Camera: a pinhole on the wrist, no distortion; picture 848 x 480 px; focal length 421.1 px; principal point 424.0 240.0 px. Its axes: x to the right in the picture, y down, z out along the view. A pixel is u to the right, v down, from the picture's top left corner.
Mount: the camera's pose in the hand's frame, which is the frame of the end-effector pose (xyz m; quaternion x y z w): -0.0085 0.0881 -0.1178 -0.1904 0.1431 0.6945 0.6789
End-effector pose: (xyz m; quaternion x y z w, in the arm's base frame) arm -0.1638 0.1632 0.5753 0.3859 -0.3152 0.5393 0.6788
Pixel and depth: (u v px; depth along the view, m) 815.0 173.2 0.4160
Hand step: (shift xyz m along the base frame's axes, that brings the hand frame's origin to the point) -0.6039 0.0206 0.1758
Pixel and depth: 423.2 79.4 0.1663
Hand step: -0.1531 0.0121 0.0839
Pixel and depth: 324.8 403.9 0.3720
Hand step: -0.2127 -0.2766 0.0041
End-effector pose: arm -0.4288 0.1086 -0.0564 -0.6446 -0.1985 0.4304 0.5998
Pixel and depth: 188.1 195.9 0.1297
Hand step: -0.0486 -0.0007 -0.0747
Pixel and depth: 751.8 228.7 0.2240
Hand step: -0.1015 -0.0838 -0.3202
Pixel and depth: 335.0 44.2 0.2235
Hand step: -0.0815 0.0961 -0.1592
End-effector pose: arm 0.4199 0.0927 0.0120 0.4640 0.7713 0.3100 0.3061
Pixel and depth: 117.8 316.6 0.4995
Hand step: 0.4149 -0.0289 -0.2846
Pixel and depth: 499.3 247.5 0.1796
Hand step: 0.1340 0.0579 0.1395
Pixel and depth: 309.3 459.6 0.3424
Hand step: 0.3274 -0.0894 0.0219
